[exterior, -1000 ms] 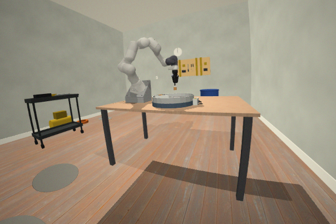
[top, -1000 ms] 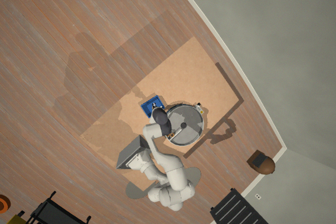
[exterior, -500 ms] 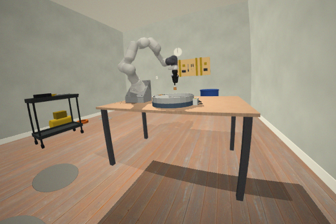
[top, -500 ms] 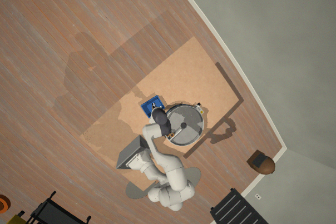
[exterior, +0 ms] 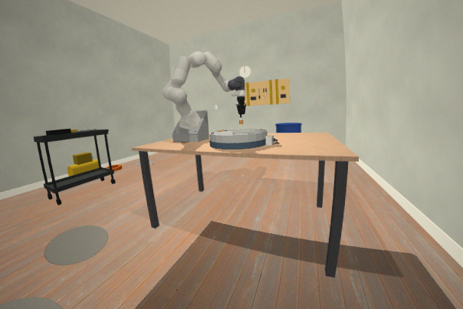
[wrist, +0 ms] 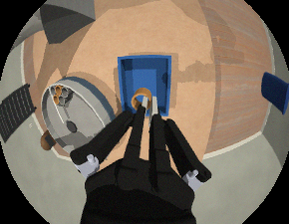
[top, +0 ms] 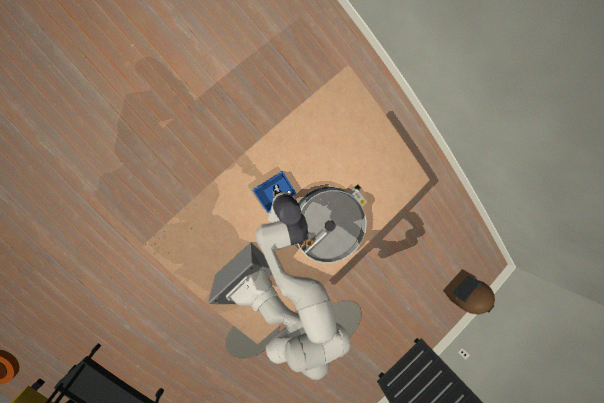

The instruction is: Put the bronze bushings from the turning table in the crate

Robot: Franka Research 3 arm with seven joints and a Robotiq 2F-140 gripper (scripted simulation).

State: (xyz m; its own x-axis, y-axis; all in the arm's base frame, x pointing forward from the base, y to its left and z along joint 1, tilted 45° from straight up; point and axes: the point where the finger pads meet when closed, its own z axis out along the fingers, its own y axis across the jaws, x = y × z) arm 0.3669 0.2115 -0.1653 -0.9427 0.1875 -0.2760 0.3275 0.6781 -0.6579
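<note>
Right now the blue crate is 150 mm below my hand and 10 mm to the right of it. From my hand the other things lie so: grey turning table 360 mm to the right, 130 mm below, 110 mm ahead.
</note>
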